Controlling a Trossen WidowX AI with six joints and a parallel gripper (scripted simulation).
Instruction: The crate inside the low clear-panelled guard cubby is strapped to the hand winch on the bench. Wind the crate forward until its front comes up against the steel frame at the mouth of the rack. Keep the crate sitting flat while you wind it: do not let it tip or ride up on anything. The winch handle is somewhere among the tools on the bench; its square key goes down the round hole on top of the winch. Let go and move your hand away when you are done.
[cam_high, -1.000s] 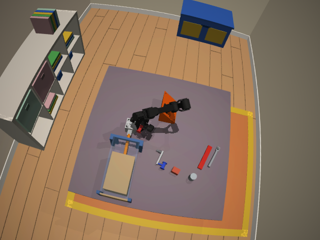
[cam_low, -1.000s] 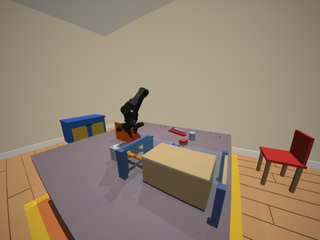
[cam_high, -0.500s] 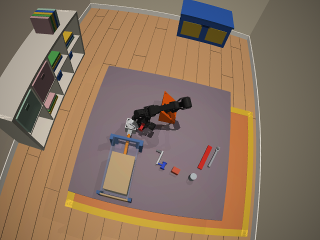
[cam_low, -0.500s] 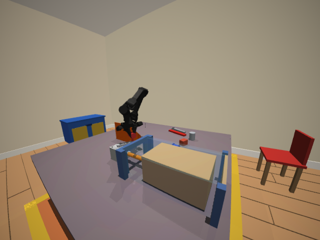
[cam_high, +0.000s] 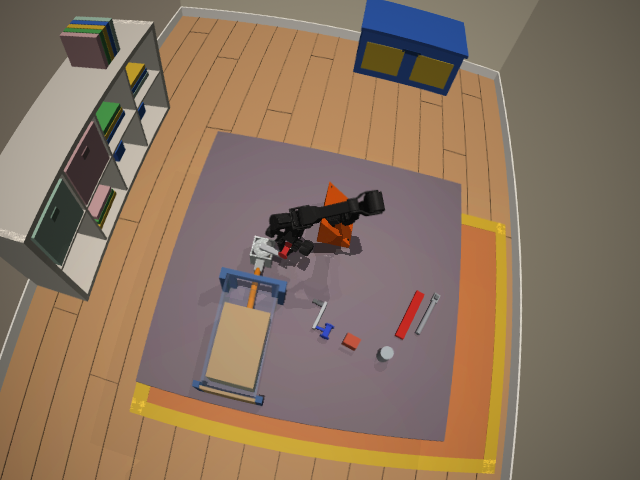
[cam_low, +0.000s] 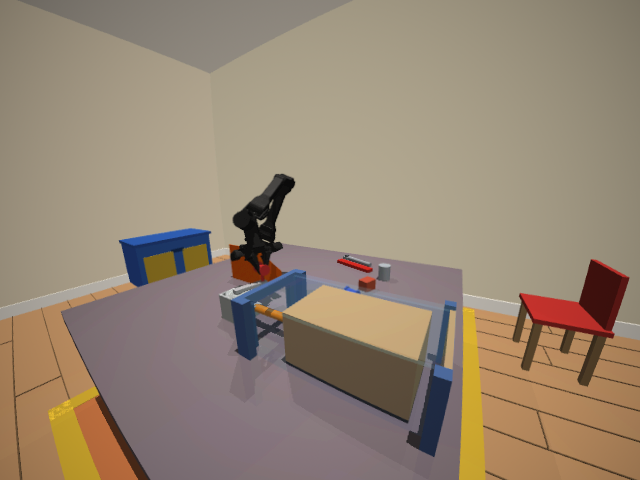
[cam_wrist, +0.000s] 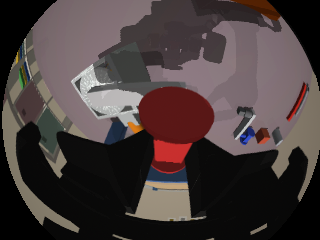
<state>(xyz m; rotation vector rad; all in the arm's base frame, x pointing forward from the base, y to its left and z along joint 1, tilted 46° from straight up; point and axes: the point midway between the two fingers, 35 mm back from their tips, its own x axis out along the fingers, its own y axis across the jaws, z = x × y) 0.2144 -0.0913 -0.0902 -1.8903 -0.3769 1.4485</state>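
The winch handle lies 3 cm to the right of my gripper tip, 3 cm below it and 2 cm behind it. From my gripper tip the other things lie so: blue frame: 14 cm ahead, 8 cm to the right, 3 cm below; then grey winch: 11 cm to the right, 10 cm below, 4 cm behind; then red grip: 1 cm behind.
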